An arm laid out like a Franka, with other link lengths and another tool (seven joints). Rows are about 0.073 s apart.
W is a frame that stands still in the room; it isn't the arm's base.
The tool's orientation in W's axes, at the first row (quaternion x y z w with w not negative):
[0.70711 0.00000 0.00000 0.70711]
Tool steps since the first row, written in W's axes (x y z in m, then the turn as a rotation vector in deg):
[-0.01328 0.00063 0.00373 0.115 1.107 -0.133]
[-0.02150 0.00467 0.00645 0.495 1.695 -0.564]
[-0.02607 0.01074 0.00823 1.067 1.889 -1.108]
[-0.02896 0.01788 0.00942 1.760 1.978 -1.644]
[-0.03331 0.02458 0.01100 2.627 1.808 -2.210]
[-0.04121 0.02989 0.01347 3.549 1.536 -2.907]
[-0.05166 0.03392 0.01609 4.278 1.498 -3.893]
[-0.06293 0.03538 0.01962 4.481 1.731 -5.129]
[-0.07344 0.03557 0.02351 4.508 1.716 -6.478]
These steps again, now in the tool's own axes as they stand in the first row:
[-0.01328 0.00373 -0.00063 0.115 -0.133 -1.107]
[-0.02150 0.00645 -0.00467 0.495 -0.564 -1.695]
[-0.02607 0.00823 -0.01074 1.067 -1.108 -1.889]
[-0.02896 0.00942 -0.01788 1.760 -1.644 -1.978]
[-0.03331 0.01100 -0.02458 2.627 -2.210 -1.808]
[-0.04121 0.01347 -0.02989 3.549 -2.907 -1.536]
[-0.05166 0.01609 -0.03392 4.278 -3.893 -1.498]
[-0.06293 0.01962 -0.03538 4.481 -5.129 -1.731]
[-0.07344 0.02351 -0.03557 4.508 -6.478 -1.716]

